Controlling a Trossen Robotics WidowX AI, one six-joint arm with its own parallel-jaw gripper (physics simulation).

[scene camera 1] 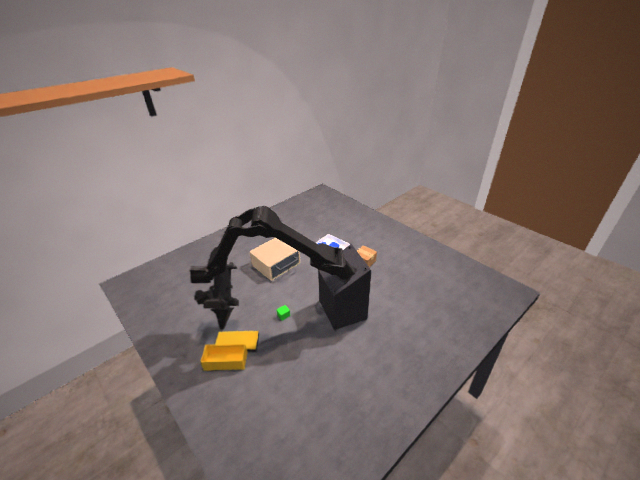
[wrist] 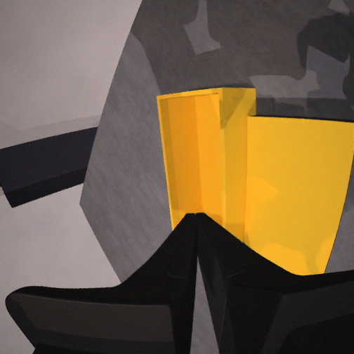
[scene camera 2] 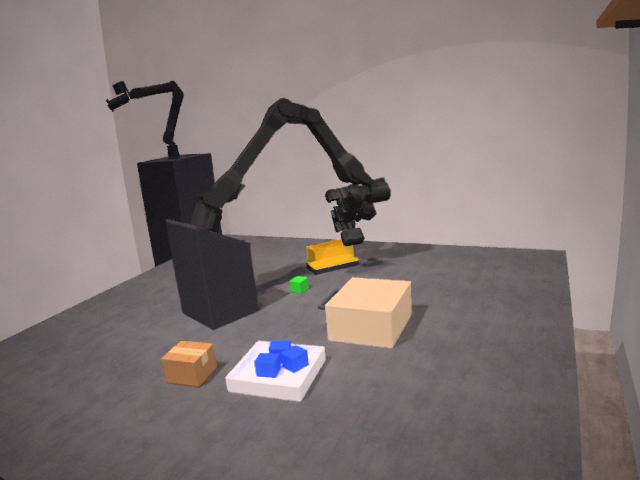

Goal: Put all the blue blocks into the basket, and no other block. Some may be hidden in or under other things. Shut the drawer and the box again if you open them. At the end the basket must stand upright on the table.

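Note:
The white basket (scene camera 2: pixel 263 390) stands upright with three blue blocks (scene camera 2: pixel 267 364) (scene camera 1: pixel 333 245) inside. A green block (scene camera 1: pixel 283 312) (scene camera 2: pixel 299 284) lies on the table. The beige drawer unit (scene camera 1: pixel 273 255) (scene camera 2: pixel 369 312) has a dark front with a handle; its drawer looks shut. A hollow yellow part (scene camera 1: pixel 223 357) (scene camera 2: pixel 329 250) (wrist: pixel 192 150) is beside a flat yellow part (scene camera 1: pixel 236 339) (scene camera 2: pixel 333 262) (wrist: pixel 297 190) with a dark edge; no block shows in the visible hollow. My gripper (scene camera 1: pixel 222 326) (wrist: pixel 194 221) is shut, empty and above the table near the yellow parts, on the drawer unit's side. The lower inside of the hollow is hidden.
A small brown taped carton (scene camera 1: pixel 367 255) (scene camera 2: pixel 188 364) stands beside the basket. The arm's black pedestal (scene camera 1: pixel 345 299) (scene camera 2: pixel 214 279) stands between the carton and the green block. The table edge (wrist: pixel 102 247) is left of the yellow parts in the wrist view.

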